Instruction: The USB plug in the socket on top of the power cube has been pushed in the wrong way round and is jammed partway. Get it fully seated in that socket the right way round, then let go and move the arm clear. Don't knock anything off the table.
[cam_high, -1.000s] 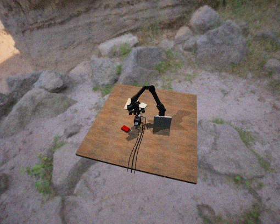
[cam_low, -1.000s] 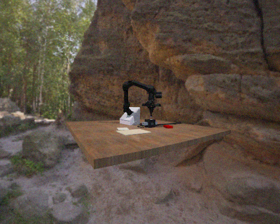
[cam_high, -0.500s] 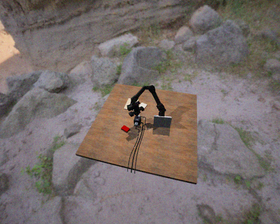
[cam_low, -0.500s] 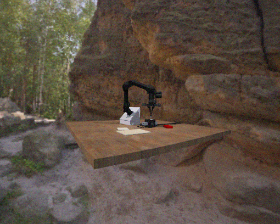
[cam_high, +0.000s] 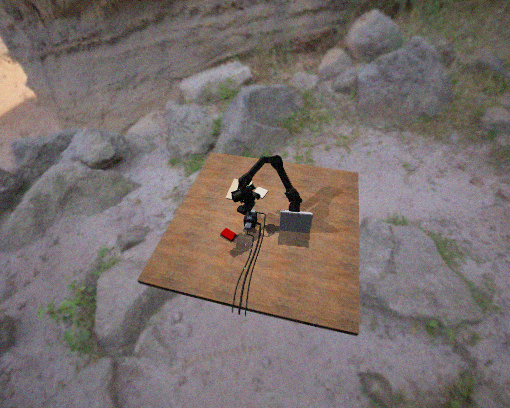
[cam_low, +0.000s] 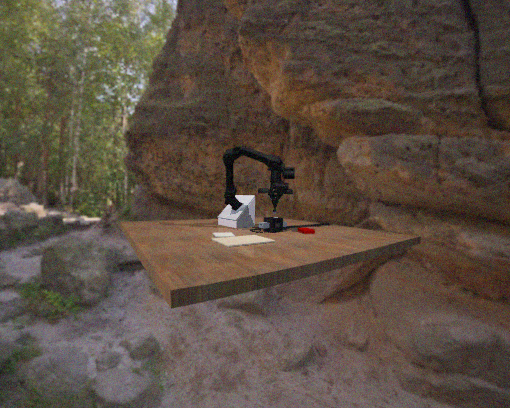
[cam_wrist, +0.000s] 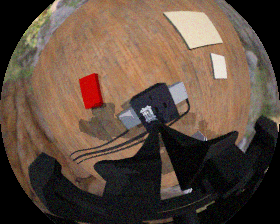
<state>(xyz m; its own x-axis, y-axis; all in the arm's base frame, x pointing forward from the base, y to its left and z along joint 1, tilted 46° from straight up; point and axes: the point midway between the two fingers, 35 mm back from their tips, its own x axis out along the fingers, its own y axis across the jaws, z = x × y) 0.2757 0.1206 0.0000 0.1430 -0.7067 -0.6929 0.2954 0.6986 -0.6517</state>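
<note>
Right now the usb plug is 20 mm below my gripper tip. Round my gripper tip: cream sheet 180 mm ahead, 300 mm to the right, 130 mm below; then red block 110 mm ahead, 130 mm to the left, 120 mm below; then usb socket 10 mm to the left, 60 mm below.
</note>
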